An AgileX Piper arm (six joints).
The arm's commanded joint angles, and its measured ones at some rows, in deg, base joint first. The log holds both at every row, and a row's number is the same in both.
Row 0, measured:
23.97, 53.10, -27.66, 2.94, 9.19, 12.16
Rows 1 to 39, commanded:
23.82, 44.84, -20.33, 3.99, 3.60, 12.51
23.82, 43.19, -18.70, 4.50, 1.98, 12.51
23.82, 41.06, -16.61, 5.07, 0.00, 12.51
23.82, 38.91, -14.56, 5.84, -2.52, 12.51
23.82, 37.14, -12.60, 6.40, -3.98, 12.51
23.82, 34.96, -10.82, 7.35, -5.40, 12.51
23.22, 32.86, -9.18, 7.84, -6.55, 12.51
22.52, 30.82, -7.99, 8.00, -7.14, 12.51
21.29, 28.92, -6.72, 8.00, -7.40, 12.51
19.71, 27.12, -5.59, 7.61, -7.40, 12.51
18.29, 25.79, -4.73, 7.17, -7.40, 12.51
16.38, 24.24, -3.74, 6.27, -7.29, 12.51
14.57, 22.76, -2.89, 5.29, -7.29, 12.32
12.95, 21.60, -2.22, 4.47, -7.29, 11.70
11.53, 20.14, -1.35, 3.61, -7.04, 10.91
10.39, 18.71, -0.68, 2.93, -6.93, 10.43
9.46, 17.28, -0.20, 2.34, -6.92, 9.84
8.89, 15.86, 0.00, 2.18, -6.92, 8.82
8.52, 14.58, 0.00, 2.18, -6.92, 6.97
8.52, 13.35, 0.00, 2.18, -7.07, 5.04
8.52, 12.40, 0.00, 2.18, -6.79, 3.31
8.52, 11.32, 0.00, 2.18, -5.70, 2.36
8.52, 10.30, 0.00, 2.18, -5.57, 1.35
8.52, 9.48, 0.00, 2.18, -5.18, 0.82
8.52, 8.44, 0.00, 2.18, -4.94, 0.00
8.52, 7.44, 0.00, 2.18, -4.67, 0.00
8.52, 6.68, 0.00, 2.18, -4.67, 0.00
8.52, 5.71, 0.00, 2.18, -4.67, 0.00
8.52, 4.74, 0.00, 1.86, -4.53, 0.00
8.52, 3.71, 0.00, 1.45, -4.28, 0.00
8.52, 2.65, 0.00, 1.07, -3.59, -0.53
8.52, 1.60, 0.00, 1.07, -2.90, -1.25
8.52, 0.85, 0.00, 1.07, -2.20, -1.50
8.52, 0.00, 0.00, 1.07, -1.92, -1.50
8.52, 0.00, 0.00, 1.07, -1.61, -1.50
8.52, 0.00, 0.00, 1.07, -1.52, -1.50
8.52, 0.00, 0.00, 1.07, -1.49, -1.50
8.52, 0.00, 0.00, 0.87, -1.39, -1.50
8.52, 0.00, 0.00, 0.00, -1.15, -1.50
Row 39, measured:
9.06, 0.38, -0.23, 1.88, -2.17, -0.89
